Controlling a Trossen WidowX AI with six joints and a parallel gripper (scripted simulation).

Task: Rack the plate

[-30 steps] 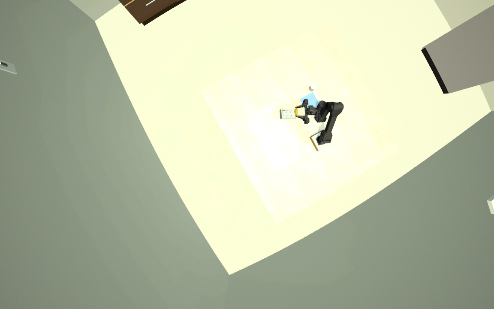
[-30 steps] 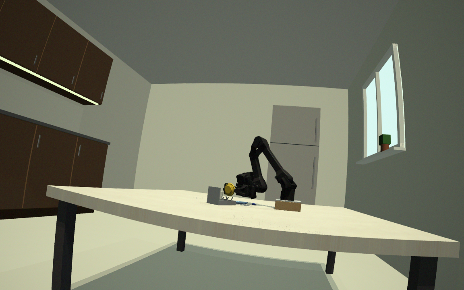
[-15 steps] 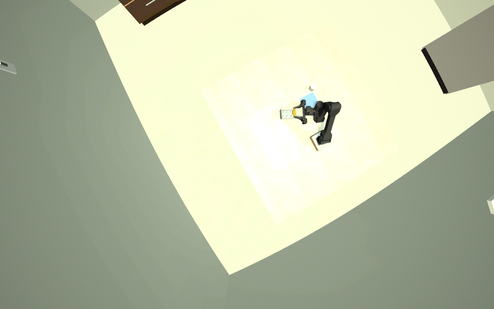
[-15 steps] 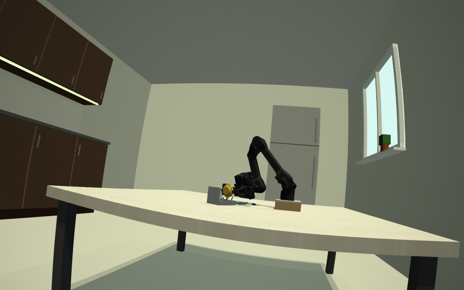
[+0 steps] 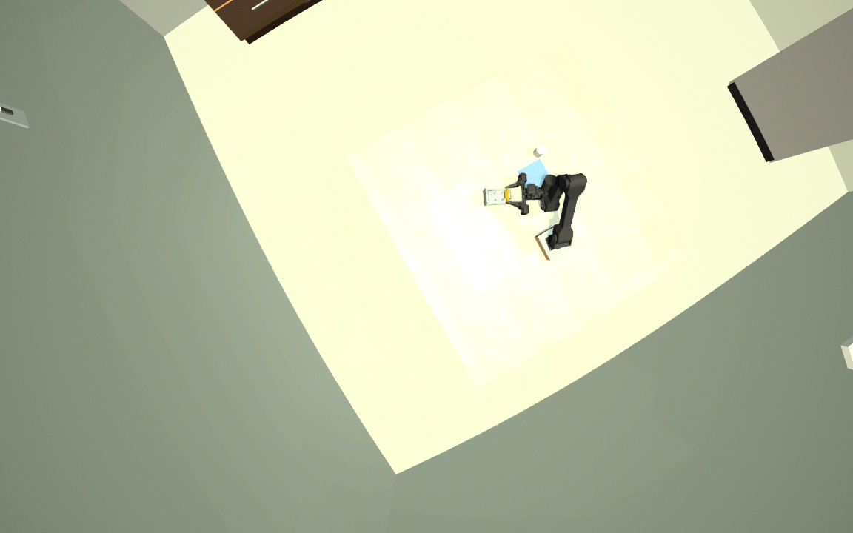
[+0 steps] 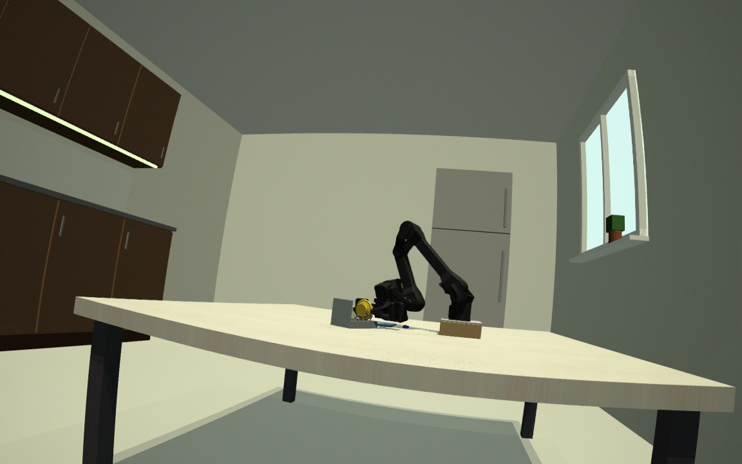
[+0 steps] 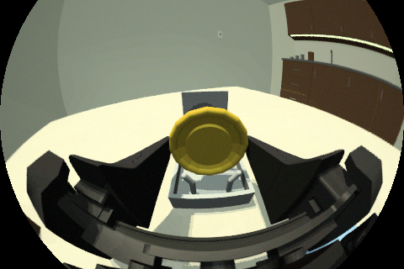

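The yellow plate is 1 cm to the right of my gripper tip. Also, from my gripper tip: white cup 25 cm to the right, 13 cm ahead, 3 cm below; grey dish rack 3 cm below, 2 cm to the left, 1 cm ahead; light blue mat 19 cm to the right, 5 cm below, 2 cm ahead.
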